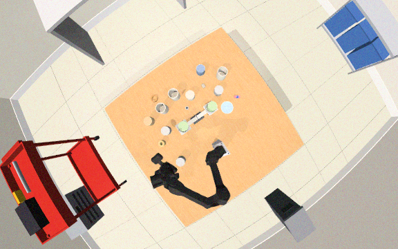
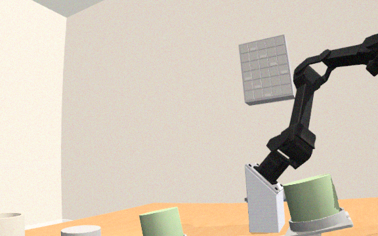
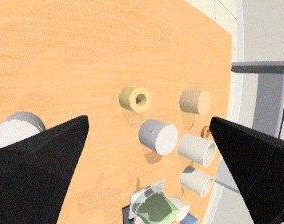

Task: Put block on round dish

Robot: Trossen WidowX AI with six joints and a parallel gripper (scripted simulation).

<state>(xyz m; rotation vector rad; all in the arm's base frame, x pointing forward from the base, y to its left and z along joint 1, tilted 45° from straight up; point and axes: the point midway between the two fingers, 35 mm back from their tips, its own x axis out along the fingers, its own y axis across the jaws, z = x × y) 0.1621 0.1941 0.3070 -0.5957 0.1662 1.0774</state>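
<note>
Right now the green cup is 50 cm to the right of my gripper tip, 13 cm below it and 12 cm ahead of it. The rest, counted from my gripper tip: grey block (48 cm to the right, 15 cm below, 12 cm ahead); pale blue round dish (59 cm to the right, 19 cm below, 5 cm ahead); balance (35 cm to the right, 15 cm below, 11 cm ahead).
</note>
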